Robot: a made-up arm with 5 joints.
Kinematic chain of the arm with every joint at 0, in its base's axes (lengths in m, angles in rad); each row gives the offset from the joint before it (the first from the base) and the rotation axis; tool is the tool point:
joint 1: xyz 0 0 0.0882 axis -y
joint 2: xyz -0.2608 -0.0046 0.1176 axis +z
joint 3: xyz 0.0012 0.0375 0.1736 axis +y
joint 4: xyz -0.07 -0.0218 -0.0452 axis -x
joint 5: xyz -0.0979 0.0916 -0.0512 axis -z
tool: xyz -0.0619 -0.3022 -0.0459
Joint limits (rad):
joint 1: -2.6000..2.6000
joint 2: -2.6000..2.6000
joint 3: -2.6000..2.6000
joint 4: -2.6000..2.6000
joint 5: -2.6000..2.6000
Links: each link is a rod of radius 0.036 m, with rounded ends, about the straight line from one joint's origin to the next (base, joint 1, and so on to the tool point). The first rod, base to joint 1, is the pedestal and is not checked.
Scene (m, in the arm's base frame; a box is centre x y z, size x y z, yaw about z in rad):
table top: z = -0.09
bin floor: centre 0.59 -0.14 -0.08 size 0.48 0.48 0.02 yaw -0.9
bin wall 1: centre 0.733 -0.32 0 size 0.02 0.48 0.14 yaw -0.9
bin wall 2: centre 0.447 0.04 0 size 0.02 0.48 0.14 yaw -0.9
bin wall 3: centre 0.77 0.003 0 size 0.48 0.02 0.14 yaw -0.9
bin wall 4: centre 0.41 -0.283 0 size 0.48 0.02 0.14 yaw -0.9
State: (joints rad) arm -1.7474 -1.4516 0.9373 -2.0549 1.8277
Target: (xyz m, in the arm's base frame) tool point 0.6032 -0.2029 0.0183
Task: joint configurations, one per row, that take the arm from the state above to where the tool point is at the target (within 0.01 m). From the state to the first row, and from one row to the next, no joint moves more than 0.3 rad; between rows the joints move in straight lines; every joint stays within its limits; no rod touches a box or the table.
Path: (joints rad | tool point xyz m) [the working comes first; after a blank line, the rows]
Joints at the target: -1.6888 -1.0189 1.4876 -1.5603 2.5336
Straight joint move there: clear.

1: -1.7279 -1.3074 1.1207 -1.8900 2.0630 | 0.7951 -0.0569 0.1940
2: -1.7084 -1.1632 1.3042 -1.7252 2.2983 | 0.7220 -0.1665 0.1155
3: -1.6888 -1.0189 1.4876 -1.5603 2.5336 | 0.6032 -0.2029 0.0183

